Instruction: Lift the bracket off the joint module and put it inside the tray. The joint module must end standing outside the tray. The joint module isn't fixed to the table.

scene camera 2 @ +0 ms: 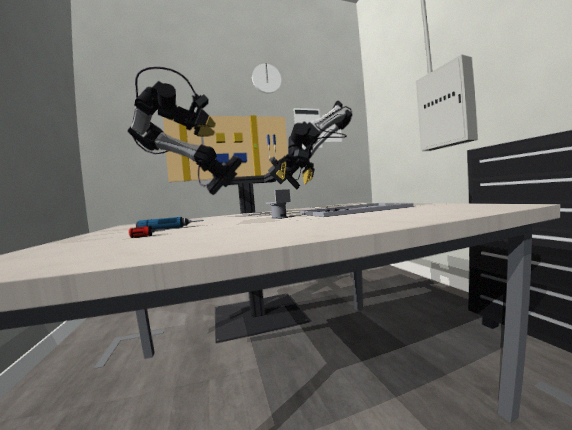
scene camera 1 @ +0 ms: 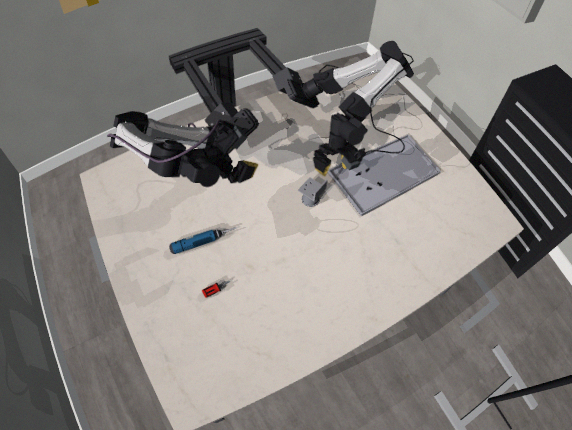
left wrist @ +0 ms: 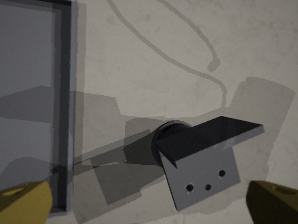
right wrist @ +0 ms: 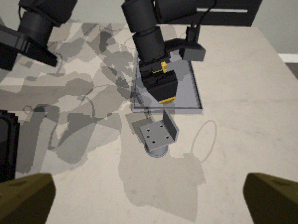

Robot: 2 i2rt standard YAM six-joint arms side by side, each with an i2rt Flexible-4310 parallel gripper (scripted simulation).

Labels:
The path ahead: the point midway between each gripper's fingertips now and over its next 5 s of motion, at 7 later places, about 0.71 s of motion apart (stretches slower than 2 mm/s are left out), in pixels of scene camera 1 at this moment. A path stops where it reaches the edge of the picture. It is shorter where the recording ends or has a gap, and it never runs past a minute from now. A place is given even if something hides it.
My left gripper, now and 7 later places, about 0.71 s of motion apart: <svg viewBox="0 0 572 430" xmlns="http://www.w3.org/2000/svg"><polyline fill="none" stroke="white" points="334,171 313,162 320,182 320,190 319,189 322,183 371,170 397,164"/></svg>
My right gripper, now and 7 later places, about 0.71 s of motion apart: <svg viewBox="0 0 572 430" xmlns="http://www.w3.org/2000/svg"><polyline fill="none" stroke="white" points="249,153 247,154 249,166 270,170 331,122 336,105 338,106 342,111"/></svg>

